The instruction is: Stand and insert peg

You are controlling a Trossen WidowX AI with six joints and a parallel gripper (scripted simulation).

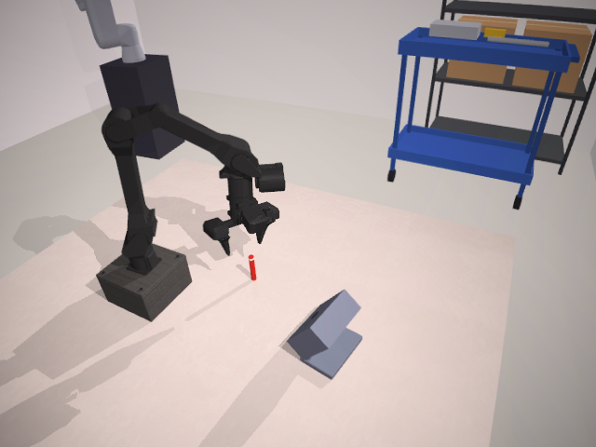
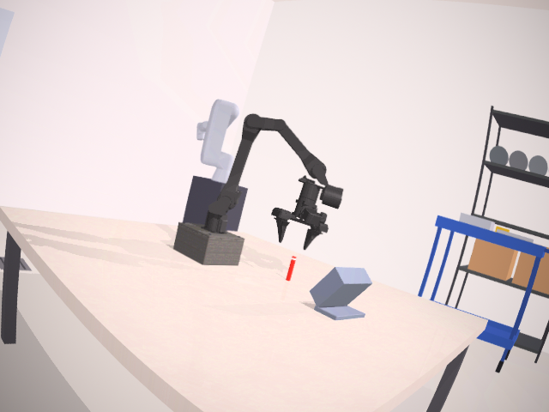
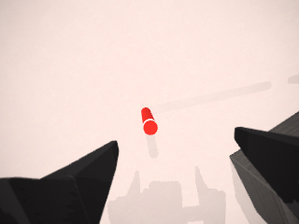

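The red peg is 1 cm ahead of my gripper tip, 1 cm to the left of it and 6 cm below it. Round my gripper tip: grey sloped panel (26 cm ahead, 13 cm to the right, 4 cm below).
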